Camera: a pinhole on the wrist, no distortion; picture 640 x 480 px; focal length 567.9 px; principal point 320.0 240.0 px. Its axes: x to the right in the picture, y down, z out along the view. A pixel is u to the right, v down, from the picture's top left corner.
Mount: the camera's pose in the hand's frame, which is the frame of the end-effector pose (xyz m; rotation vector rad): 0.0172 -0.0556 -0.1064 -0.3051 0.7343 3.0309
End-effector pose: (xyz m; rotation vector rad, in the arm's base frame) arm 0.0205 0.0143 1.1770 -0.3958 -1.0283 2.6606
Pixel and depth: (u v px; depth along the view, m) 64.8 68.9 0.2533
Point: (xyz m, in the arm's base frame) -0.1126 -0.1133 1.1457
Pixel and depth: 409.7 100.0 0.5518
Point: 0.0268 -0.4460 1.1997
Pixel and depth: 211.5 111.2 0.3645
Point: -0.0904 -0.2261 1.1794
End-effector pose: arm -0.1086 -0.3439 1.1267 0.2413 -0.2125 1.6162
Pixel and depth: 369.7 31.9 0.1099
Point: -0.1386 -0.3471 1.0945
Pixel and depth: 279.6 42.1 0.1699
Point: -0.1828 -0.3526 1.1440
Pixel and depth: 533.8 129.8 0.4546
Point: -0.3130 -0.6393 1.2718
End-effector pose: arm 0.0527 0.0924 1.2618 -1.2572 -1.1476 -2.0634
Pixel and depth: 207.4 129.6 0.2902
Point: 0.2007 0.1336 1.3658
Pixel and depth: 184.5 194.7 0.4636
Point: 0.3219 0.2421 1.4482
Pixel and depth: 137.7 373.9 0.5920
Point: 0.3330 0.4692 1.4959
